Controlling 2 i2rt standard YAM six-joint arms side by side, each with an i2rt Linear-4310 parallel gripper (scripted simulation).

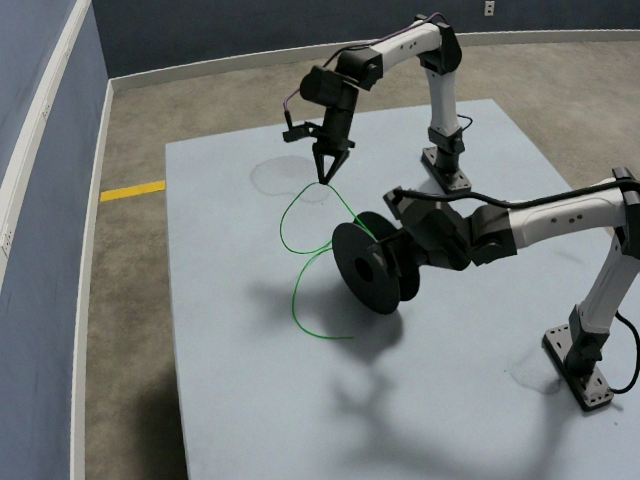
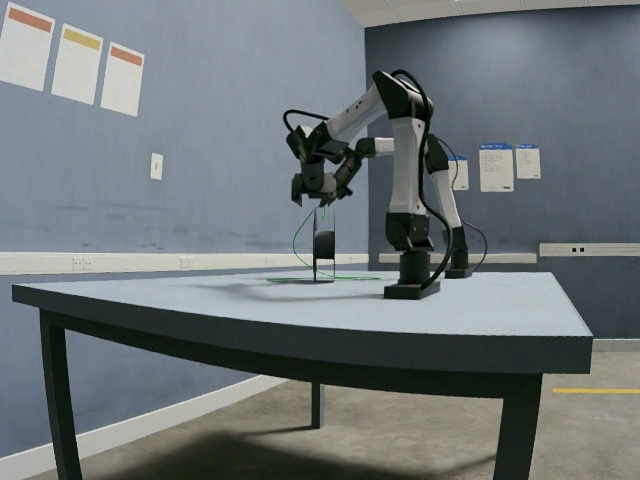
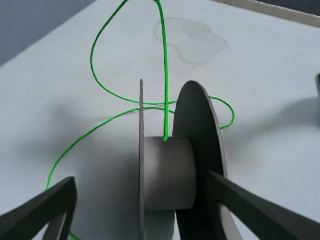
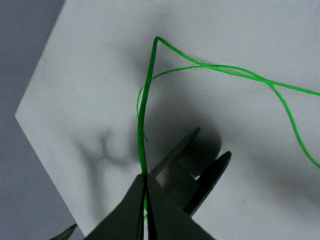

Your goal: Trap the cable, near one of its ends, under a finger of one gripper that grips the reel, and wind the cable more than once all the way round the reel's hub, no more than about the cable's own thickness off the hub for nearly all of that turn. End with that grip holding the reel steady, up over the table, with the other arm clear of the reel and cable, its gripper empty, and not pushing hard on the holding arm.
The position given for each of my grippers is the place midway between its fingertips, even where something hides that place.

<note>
In view: my left gripper (image 1: 383, 242), my right gripper (image 1: 322, 184) and a black reel (image 1: 363, 275).
The black reel also shows in image 2 (image 2: 323, 241) and in image 4 (image 4: 185, 191). My left gripper also shows in image 2 (image 2: 314, 205) and in image 3 (image 3: 143, 183). My right gripper also shows in image 4 (image 4: 145, 182).
</note>
